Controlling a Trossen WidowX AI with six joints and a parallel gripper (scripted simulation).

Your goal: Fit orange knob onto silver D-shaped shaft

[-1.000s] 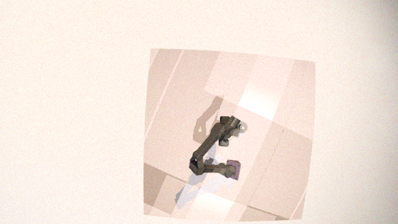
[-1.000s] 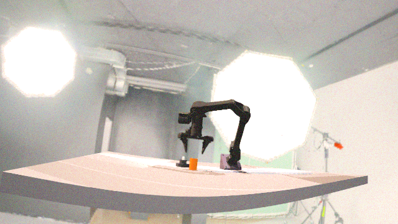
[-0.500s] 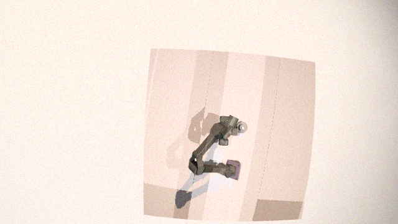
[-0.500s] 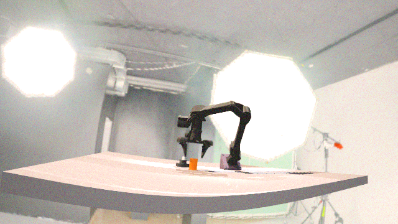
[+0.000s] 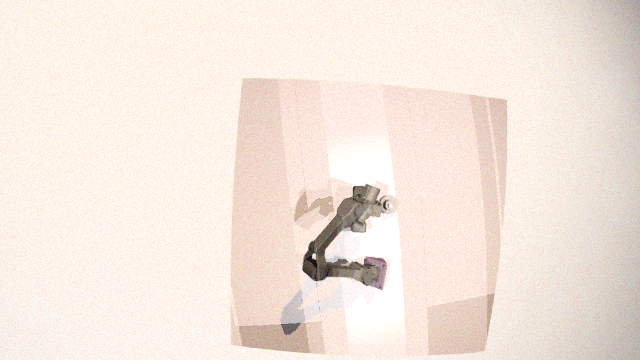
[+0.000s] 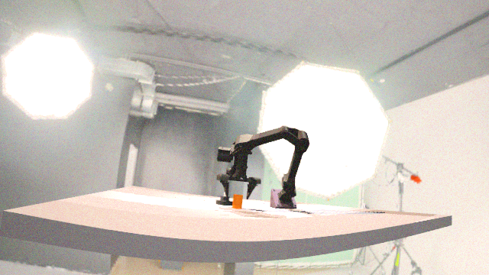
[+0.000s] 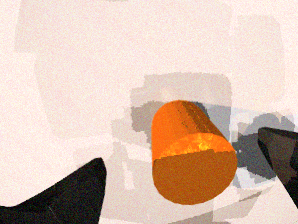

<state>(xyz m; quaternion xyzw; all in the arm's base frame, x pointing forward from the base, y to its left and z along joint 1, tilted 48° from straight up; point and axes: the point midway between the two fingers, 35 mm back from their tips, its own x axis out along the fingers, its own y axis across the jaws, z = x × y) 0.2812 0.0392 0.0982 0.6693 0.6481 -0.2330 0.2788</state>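
Now: the orange knob right at my gripper tip. The rest, counted from my gripper tip: dark round pedestal: 20 mm ahead, 140 mm to the right, 10 mm below.
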